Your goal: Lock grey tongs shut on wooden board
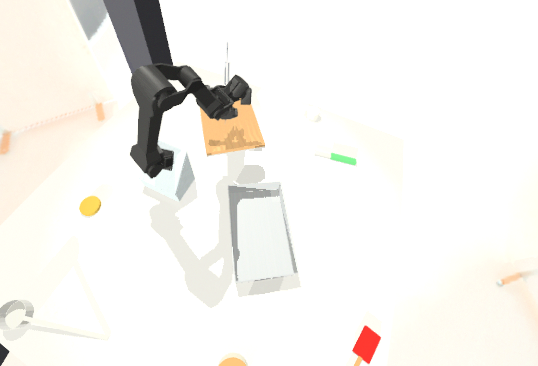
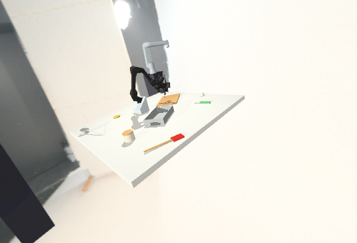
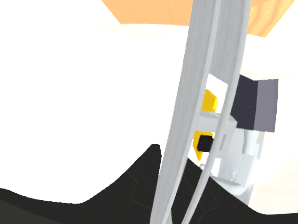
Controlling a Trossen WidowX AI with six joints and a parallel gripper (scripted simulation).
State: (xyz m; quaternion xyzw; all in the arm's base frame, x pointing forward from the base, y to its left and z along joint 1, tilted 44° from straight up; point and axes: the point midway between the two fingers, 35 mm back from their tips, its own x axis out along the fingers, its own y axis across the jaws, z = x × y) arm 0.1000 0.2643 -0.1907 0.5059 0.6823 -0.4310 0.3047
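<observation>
The wooden board lies 170 mm below my gripper tip. Also, from my gripper tip: grey roasting tin (450 mm to the right, 270 mm ahead, 150 mm below); then yellow disc (550 mm to the right, 310 mm behind, 160 mm below); then red spatula (750 mm to the right, 630 mm ahead, 170 mm below).
</observation>
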